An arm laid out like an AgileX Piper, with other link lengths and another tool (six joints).
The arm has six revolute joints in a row. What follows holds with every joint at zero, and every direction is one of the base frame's. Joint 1 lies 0.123 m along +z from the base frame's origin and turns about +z. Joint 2 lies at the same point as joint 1 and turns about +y. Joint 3 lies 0.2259 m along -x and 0.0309 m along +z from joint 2 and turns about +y. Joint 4 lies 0.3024 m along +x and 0.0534 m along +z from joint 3 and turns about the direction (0.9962, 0, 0.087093). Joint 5 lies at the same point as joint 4 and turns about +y. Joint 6 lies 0.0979 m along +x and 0.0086 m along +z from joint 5 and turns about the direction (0.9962, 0, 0.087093). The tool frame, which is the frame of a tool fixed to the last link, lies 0.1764 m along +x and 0.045 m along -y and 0.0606 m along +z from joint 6; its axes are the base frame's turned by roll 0.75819, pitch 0.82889 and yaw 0.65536 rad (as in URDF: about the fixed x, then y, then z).
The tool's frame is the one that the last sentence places.
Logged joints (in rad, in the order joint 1, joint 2, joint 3, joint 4, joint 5, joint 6), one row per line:
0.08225, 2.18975, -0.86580, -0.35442, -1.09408, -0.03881
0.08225, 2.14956, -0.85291, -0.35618, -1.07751, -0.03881
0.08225, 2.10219, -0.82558, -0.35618, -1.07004, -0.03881
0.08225, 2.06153, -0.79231, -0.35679, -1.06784, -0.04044
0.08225, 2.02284, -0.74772, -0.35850, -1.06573, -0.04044
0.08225, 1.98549, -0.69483, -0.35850, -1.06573, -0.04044
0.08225, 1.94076, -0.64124, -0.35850, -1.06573, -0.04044
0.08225, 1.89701, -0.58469, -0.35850, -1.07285, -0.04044
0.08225, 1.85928, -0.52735, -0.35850, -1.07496, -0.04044
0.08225, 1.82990, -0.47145, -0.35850, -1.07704, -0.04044
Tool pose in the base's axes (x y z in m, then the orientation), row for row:
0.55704, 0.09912, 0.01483, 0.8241, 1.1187, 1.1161
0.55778, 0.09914, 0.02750, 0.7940, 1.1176, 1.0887
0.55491, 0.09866, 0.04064, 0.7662, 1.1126, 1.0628
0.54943, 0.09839, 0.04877, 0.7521, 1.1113, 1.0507
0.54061, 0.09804, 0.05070, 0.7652, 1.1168, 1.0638
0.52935, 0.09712, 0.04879, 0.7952, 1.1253, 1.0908
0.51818, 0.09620, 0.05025, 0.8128, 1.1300, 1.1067
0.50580, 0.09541, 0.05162, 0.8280, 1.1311, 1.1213
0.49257, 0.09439, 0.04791, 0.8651, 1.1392, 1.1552
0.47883, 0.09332, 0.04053, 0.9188, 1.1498, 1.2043
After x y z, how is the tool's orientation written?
As angles about the fixed x, y, z axes (roll, pitch, yaw), in radians.
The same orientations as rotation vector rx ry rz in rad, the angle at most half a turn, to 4 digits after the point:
0.0661, 1.2838, 0.5008
0.0590, 1.2730, 0.4970
0.0551, 1.2604, 0.4950
0.0516, 1.2550, 0.4940
0.0510, 1.2632, 0.4942
0.0539, 1.2787, 0.4938
0.0555, 1.2875, 0.4935
0.0581, 1.2933, 0.4956
0.0617, 1.3107, 0.4958
0.0668, 1.3351, 0.4957

